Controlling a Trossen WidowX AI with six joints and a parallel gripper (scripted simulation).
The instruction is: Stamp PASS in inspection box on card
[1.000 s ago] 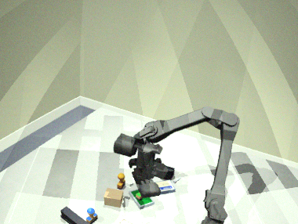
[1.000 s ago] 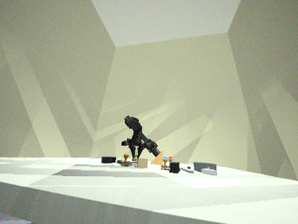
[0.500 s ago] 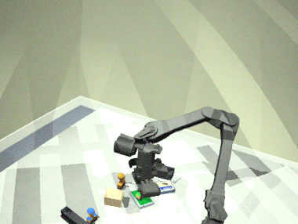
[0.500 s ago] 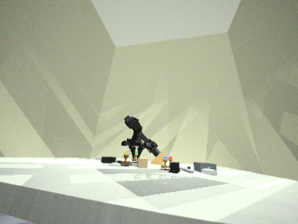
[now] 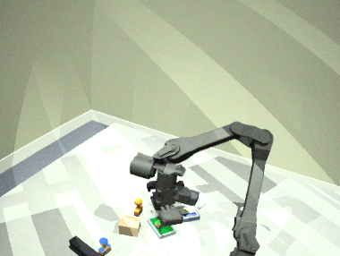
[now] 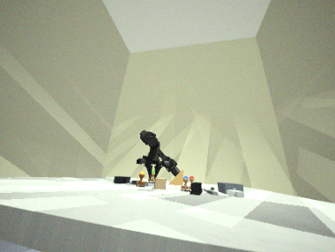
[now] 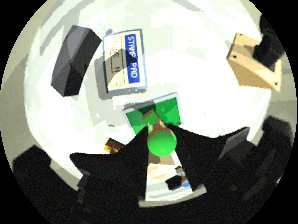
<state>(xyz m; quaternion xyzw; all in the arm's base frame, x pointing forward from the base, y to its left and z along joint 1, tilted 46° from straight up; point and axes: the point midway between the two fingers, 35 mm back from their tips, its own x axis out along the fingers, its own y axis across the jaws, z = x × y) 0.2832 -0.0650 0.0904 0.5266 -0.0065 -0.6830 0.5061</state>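
My gripper tip is right at the green-knob stamp. Also, from my gripper tip: orange-knobbed stamp: 10 cm ahead, 2 cm to the right, 2 cm below; green ink pad: 3 cm below; tan box: 8 cm ahead, 6 cm to the left, 1 cm below.
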